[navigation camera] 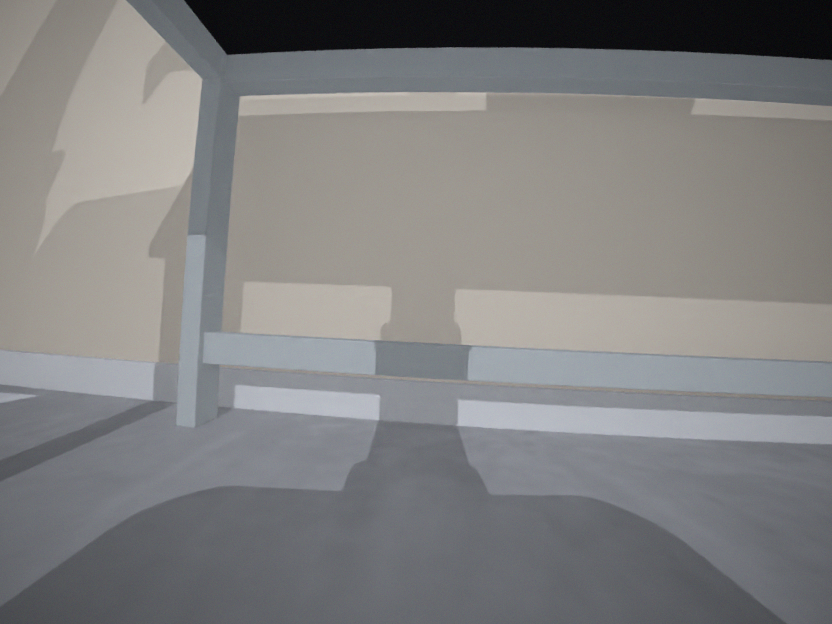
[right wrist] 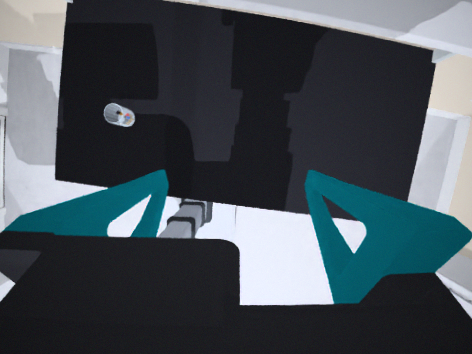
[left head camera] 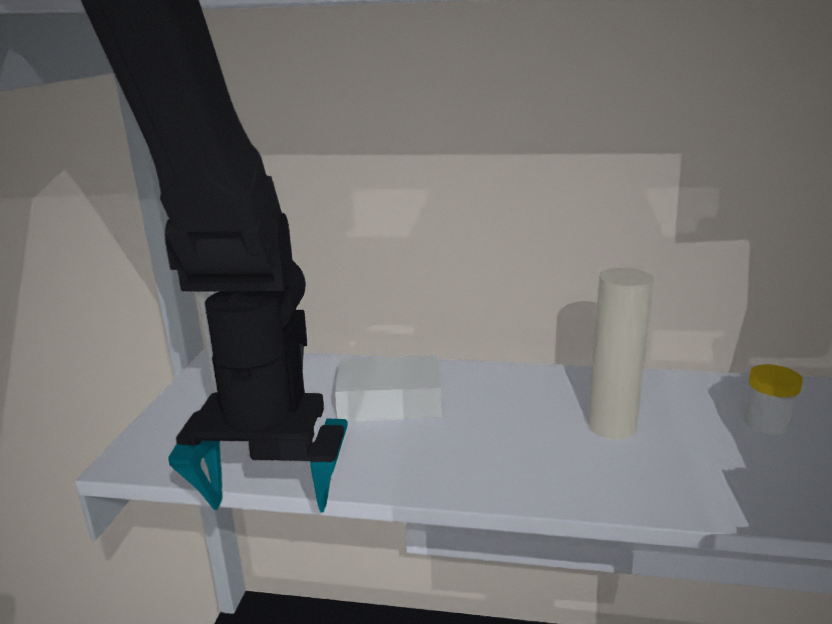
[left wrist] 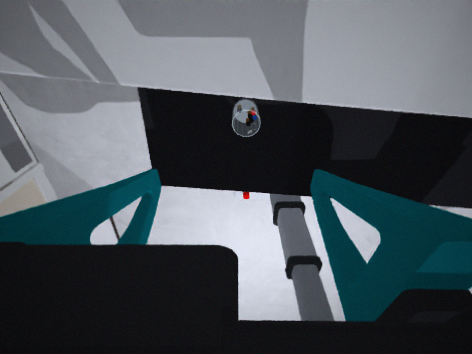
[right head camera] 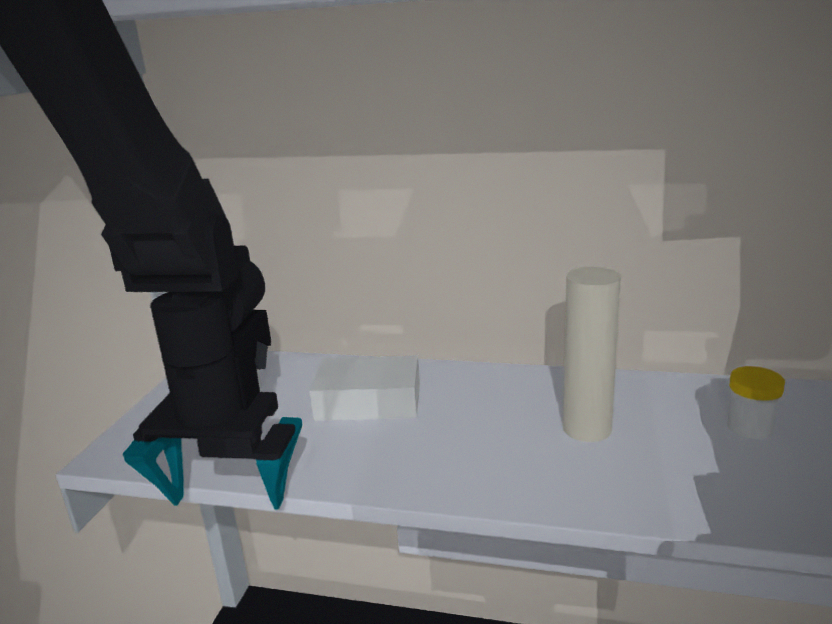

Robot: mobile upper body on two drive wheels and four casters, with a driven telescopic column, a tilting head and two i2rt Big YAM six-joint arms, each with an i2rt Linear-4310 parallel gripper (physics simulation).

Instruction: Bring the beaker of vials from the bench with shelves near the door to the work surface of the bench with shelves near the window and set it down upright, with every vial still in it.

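Observation:
The clear beaker (left wrist: 246, 118) (right wrist: 119, 115) with several small vials in it stands on the black bench top (left wrist: 200, 160) (right wrist: 350, 130). In the left wrist view it is near the shelf's front edge, above the middle of the picture; in the right wrist view it is at the upper left. The beaker does not show in the head views. My left gripper (left head camera: 268, 508) (right head camera: 227, 503) (left wrist: 235, 177) is open and empty, high above the bench top by the shelf's front edge. My right gripper (right wrist: 236, 177) is open and empty, apart from the beaker.
A pale shelf (left head camera: 483, 463) (right head camera: 456, 463) runs above the bench. On it are a white box (left head camera: 388, 396) (right head camera: 364, 396), a tall cream cylinder (left head camera: 619, 355) (right head camera: 590, 355) and a yellow-lidded jar (left head camera: 770, 406) (right head camera: 752, 409). A bench leg (navigation camera: 194, 322) and crossbar (navigation camera: 604, 369) stand ahead.

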